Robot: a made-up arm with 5 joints. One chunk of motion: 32 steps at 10 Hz.
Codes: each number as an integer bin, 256 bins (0 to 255) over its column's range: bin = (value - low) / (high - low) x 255, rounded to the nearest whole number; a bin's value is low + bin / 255 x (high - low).
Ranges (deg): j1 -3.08..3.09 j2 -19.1..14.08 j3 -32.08..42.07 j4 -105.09..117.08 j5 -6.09..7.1
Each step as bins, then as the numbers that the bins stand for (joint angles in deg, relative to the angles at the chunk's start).
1 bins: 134 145 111 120 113
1 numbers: 0.16 -0.23 0.20 -0.54 -0.25
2 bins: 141 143 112 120 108
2 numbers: 0.33 -0.49 0.49 -0.54 -0.50
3 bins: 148 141 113 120 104
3 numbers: 0.50 -0.75 0.78 -0.54 -0.71
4 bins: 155 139 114 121 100
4 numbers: 0.67 -1.01 1.07 0.33 -0.92
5 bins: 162 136 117 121 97
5 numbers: 0.84 -1.40 1.94 0.33 -1.07
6 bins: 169 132 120 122 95
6 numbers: 1.01 -1.92 2.81 1.20 -1.18
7 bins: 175 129 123 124 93
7 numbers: 1.15 -2.31 3.69 2.95 -1.28
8 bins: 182 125 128 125 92
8 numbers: 1.32 -2.84 5.14 3.82 -1.33
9 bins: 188 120 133 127 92
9 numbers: 1.47 -3.49 6.59 5.56 -1.33
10 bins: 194 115 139 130 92
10 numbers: 1.61 -4.14 8.34 8.17 -1.33
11 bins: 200 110 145 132 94
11 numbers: 1.76 -4.79 10.08 9.92 -1.23
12 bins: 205 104 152 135 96
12 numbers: 1.88 -5.57 12.12 12.53 -1.12
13 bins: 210 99 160 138 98
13 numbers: 2.00 -6.22 14.45 15.14 -1.02
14 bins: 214 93 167 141 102
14 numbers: 2.10 -7.00 16.48 17.76 -0.81
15 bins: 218 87 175 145 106
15 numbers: 2.19 -7.78 18.81 21.24 -0.61
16 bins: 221 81 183 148 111
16 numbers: 2.27 -8.56 21.13 23.86 -0.35
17 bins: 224 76 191 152 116
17 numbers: 2.34 -9.21 23.46 27.34 -0.09
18 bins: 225 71 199 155 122
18 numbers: 2.36 -9.86 25.79 29.95 0.22
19 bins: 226 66 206 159 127
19 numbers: 2.39 -10.51 27.82 33.44 0.48
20 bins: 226 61 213 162 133
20 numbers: 2.39 -11.16 29.86 36.05 0.79
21 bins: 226 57 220 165 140
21 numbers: 2.39 -11.68 31.89 38.67 1.15
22 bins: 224 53 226 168 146
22 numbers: 2.34 -12.20 33.64 41.28 1.46
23 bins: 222 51 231 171 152
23 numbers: 2.29 -12.46 35.09 43.89 1.77
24 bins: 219 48 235 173 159
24 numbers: 2.22 -12.85 36.25 45.64 2.13
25 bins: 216 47 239 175 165
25 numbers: 2.15 -12.98 37.42 47.38 2.44
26 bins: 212 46 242 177 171
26 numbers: 2.05 -13.11 38.29 49.12 2.76
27 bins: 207 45 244 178 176
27 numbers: 1.93 -13.24 38.87 49.99 3.01
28 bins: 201 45 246 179 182
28 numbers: 1.78 -13.24 39.45 50.86 3.32
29 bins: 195 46 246 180 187
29 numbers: 1.64 -13.11 39.45 51.74 3.58
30 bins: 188 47 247 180 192
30 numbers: 1.47 -12.98 39.74 51.74 3.84
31 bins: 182 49 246 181 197
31 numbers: 1.32 -12.72 39.45 52.61 4.10
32 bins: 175 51 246 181 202
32 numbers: 1.15 -12.46 39.45 52.61 4.36
